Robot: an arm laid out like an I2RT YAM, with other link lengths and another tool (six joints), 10 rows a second.
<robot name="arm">
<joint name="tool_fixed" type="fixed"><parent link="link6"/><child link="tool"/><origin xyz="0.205 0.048 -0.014" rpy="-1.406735 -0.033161 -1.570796"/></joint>
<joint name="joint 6" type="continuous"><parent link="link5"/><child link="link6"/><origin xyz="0.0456 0 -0.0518"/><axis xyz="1 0 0"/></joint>
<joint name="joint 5" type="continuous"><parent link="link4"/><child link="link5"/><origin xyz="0.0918 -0.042 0.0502"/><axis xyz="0 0 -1"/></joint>
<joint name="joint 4" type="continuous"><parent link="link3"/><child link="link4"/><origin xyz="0.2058 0.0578 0.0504"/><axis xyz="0 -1 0"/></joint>
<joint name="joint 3" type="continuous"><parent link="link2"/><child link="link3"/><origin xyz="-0.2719 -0.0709 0"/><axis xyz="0 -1 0"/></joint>
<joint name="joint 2" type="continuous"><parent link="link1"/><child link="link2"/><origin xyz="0.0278 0.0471 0.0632"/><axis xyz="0 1 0"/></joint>
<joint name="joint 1" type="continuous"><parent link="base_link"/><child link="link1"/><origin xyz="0 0 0.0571"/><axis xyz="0 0 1"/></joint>
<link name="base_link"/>
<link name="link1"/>
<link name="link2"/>
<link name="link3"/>
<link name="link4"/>
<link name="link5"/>
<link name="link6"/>
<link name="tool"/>
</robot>
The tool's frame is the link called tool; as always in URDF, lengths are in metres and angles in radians. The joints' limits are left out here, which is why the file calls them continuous.
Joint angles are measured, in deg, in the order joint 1, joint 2, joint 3, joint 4, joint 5, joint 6. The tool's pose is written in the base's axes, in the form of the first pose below.
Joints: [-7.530 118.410 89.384 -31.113 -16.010 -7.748]
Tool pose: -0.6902 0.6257 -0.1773 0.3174 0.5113 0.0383 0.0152
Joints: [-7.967 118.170 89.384 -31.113 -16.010 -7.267]
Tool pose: -0.6848 0.6307 -0.1793 0.3181 0.5124 0.0345 0.0174
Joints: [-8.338 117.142 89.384 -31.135 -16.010 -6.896]
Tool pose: -0.6794 0.6322 -0.1864 0.3224 0.5145 0.0310 0.0260
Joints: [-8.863 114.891 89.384 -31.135 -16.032 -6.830]
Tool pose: -0.6734 0.6288 -0.2026 0.3319 0.5181 0.0259 0.0449
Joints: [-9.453 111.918 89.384 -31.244 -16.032 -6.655]
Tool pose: -0.6652 0.6241 -0.2230 0.3438 0.5211 0.0202 0.0697
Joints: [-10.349 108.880 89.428 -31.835 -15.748 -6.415]
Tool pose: -0.6551 0.6231 -0.2432 0.3513 0.5212 0.0110 0.0934
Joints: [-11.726 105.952 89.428 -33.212 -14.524 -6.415]
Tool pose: -0.6441 0.6285 -0.2641 0.3469 0.5165 -0.0056 0.1117
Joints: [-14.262 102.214 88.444 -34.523 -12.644 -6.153]
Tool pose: -0.6241 0.6436 -0.2903 0.3348 0.5061 -0.0338 0.1287
